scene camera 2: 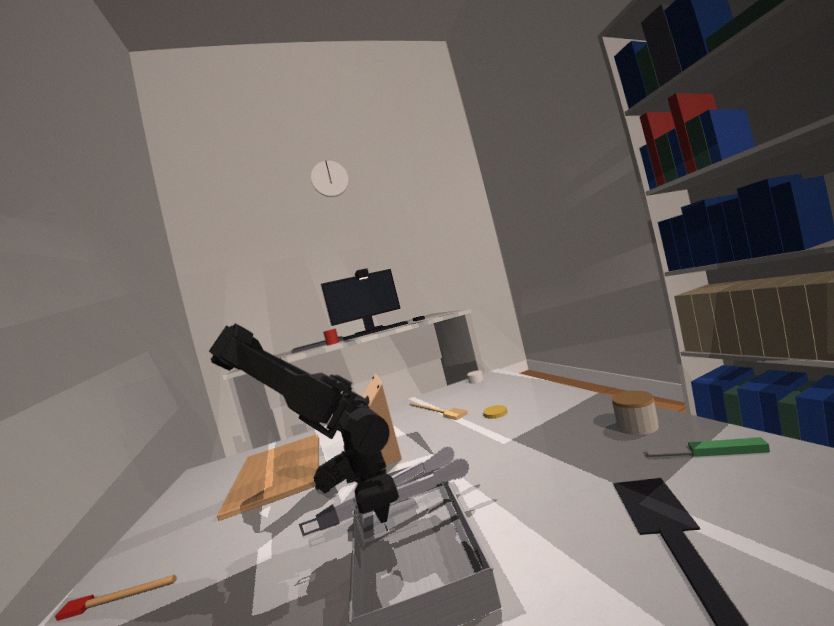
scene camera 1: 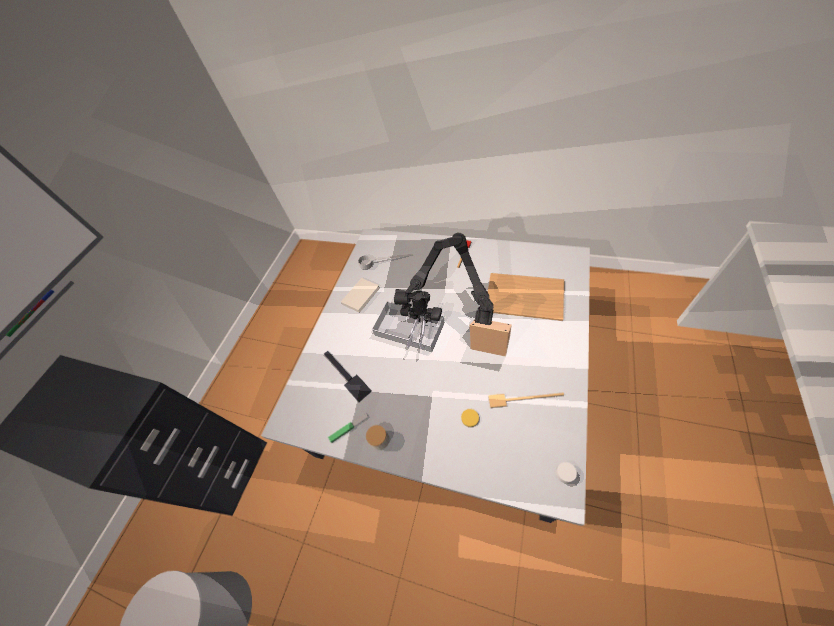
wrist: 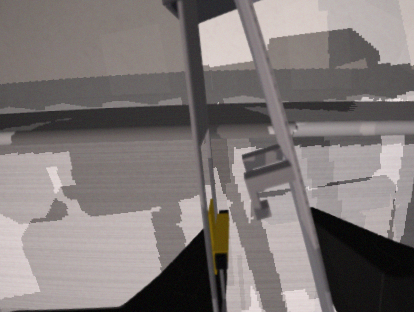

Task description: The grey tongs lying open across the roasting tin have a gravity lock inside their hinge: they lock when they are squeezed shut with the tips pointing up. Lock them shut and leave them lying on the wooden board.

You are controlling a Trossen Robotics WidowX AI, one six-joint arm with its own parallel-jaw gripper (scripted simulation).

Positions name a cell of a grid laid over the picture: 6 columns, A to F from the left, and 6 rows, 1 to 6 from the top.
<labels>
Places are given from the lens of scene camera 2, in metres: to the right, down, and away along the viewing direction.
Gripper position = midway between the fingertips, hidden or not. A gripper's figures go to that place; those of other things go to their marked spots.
my gripper (scene camera 2: C5): -0.06, 0.36, 0.55
lidded jar (scene camera 2: E4): 0.46, 0.21, 0.63
</labels>
